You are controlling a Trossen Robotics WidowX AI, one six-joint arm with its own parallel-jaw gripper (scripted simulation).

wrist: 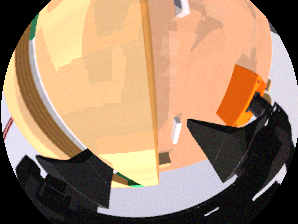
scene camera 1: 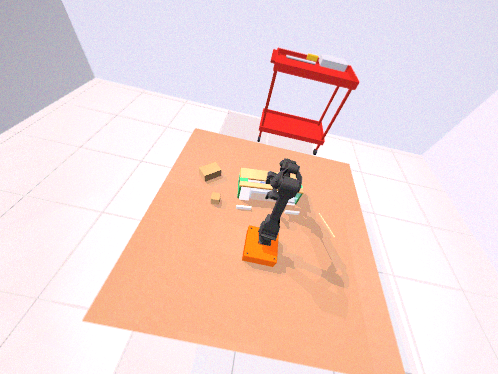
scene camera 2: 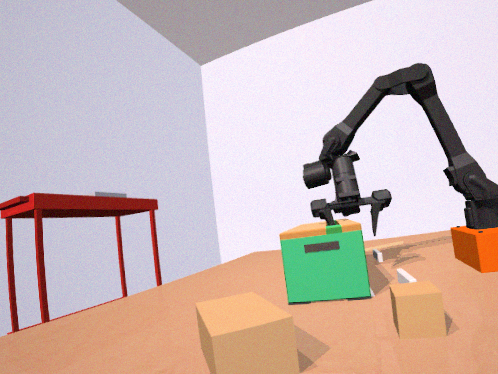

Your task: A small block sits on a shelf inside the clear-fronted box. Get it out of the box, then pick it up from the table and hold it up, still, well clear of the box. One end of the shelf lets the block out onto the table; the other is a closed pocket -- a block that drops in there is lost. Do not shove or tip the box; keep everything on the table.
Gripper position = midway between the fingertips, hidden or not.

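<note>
There's a box [scene camera 2: 321, 263], and you get that box in scene camera 1 [scene camera 1: 249, 187] and in the wrist view [wrist: 89, 82] too. The gripper [scene camera 2: 356, 238] is there as well, and it's also visible in the wrist view [wrist: 153, 129].
</note>
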